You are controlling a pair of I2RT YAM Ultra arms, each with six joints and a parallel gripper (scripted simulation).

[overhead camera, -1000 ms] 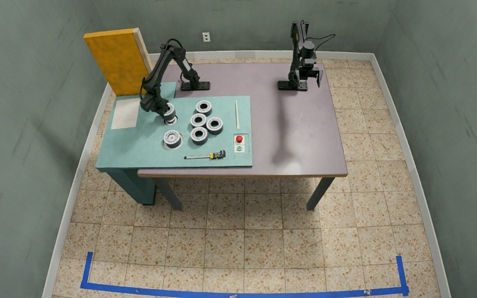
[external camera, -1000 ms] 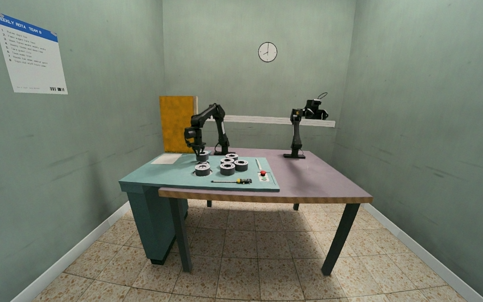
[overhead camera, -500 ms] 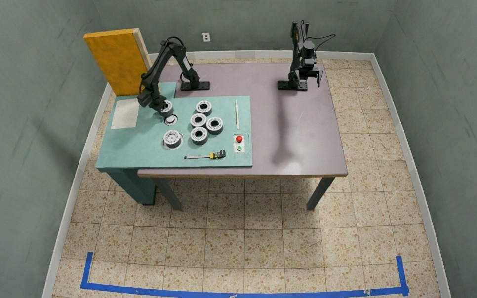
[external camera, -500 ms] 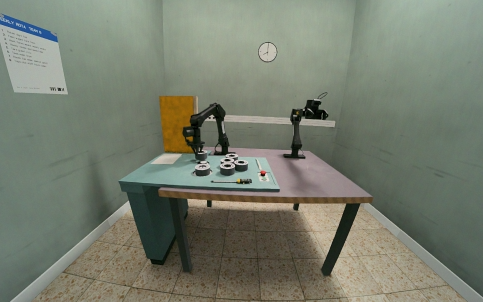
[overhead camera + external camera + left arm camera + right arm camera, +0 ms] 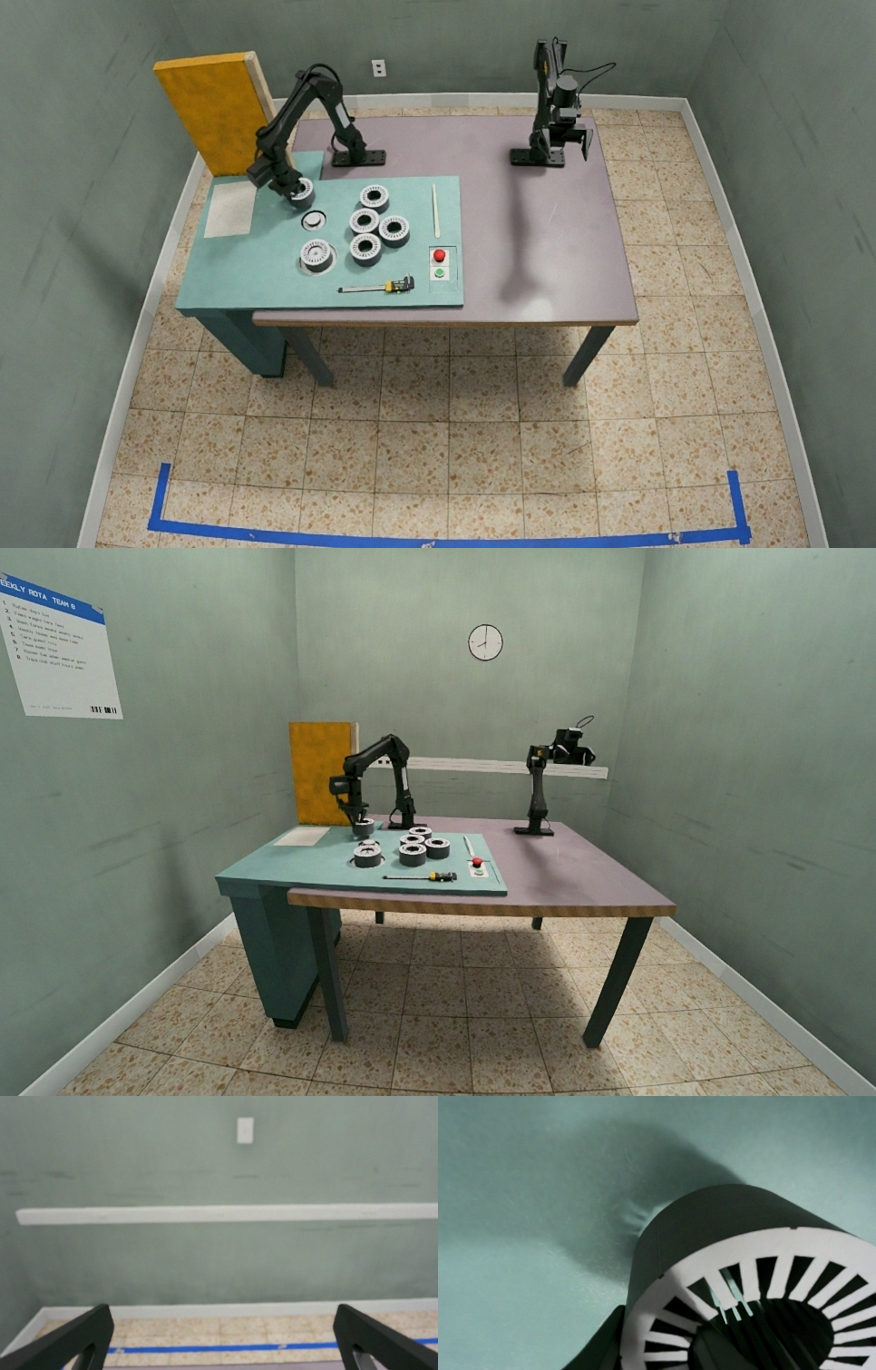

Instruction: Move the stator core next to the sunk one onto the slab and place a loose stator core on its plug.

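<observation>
The plug lies 7 cm to the left of my right hand, 7 cm below it and 5 cm ahead of it. Also, from my right hand: orange panel 19 cm to the right, 19 cm above, 18 cm behind; then pale sheet 25 cm to the right, 6 cm below, 1 cm behind; then teal slab 8 cm ahead, 7 cm to the left, 7 cm below.
</observation>
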